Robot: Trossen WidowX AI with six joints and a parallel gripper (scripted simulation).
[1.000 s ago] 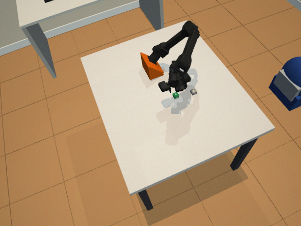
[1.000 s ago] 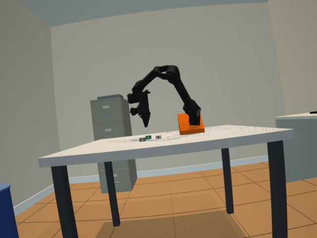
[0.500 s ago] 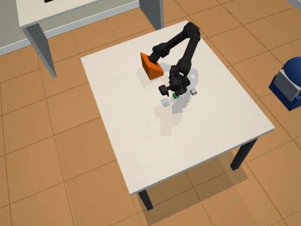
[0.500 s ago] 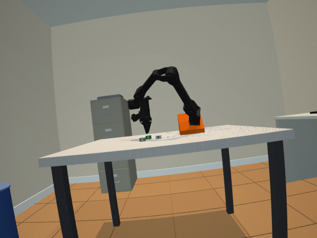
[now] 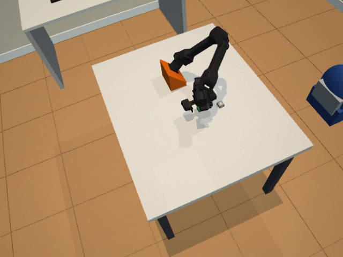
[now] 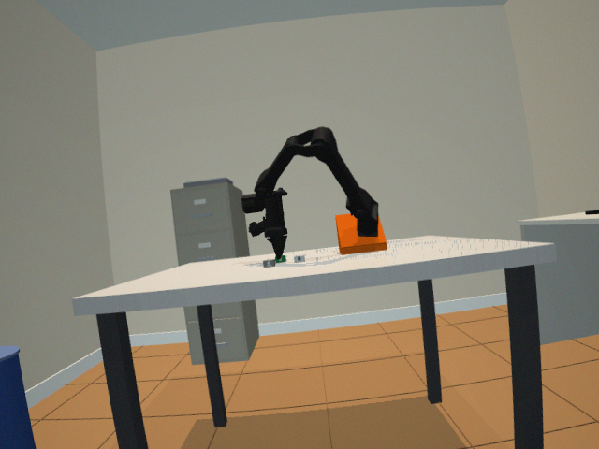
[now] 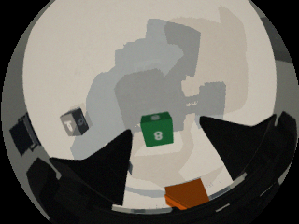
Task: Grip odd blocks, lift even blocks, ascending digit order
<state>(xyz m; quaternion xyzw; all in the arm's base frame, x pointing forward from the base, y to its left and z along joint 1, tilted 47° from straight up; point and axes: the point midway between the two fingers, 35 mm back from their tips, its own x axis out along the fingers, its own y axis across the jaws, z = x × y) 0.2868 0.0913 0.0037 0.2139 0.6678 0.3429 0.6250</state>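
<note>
Now: the green block 1 cm to the left of my gripper tip. The rest, counted from my gripper tip: white block 8 cm behind, 7 cm to the left; then grey block 13 cm to the left.
</note>
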